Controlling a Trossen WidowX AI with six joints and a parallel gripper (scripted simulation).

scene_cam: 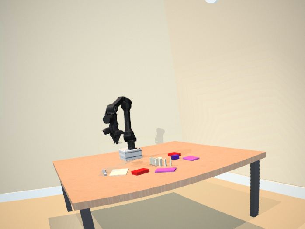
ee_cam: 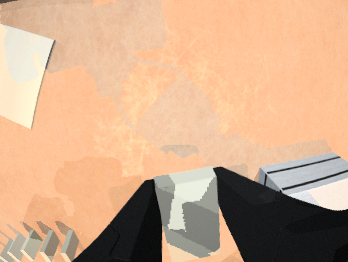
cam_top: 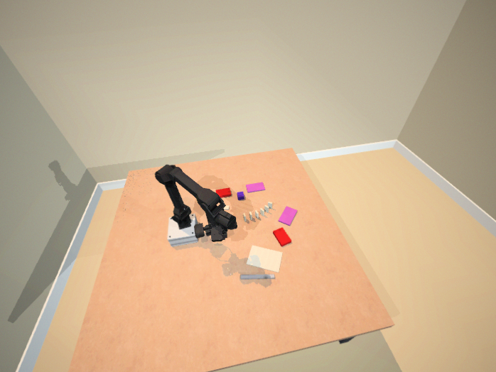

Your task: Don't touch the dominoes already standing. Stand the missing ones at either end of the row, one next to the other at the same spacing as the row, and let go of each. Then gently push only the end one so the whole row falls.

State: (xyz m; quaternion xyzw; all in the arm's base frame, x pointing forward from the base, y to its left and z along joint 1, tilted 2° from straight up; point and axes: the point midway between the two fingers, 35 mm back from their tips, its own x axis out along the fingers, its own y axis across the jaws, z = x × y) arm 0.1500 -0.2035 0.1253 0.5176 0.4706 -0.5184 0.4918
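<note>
My gripper tip is 130 mm short of the grey bar, 180 mm to the left of it and 150 mm above it. Also, from my gripper tip: purple block 220 mm ahead, 350 mm to the left, 150 mm below; cream sheet 200 mm ahead, 110 mm to the right, 160 mm below.
</note>
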